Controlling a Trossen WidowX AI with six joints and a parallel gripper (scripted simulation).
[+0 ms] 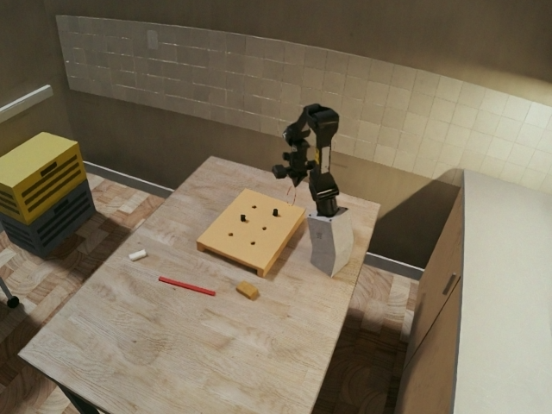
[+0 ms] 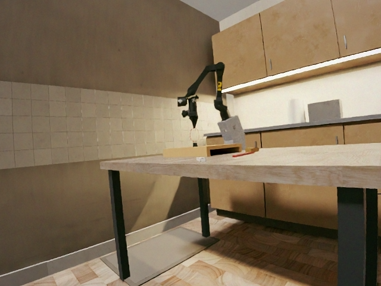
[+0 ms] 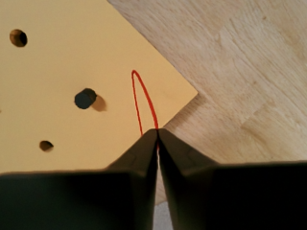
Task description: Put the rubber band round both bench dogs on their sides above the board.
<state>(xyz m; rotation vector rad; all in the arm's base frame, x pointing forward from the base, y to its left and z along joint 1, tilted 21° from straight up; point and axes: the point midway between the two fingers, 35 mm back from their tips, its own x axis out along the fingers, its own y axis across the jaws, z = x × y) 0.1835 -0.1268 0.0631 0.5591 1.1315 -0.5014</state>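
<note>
The board is 90 mm ahead of my hand, 160 mm to the left of it and 180 mm below it. The rest, counted from my hand: red stick (150 mm ahead, 520 mm to the left, 200 mm below); then white cylinder (390 mm ahead, 510 mm to the left, 200 mm below); then tan block (40 mm behind, 430 mm to the left, 200 mm below).
</note>
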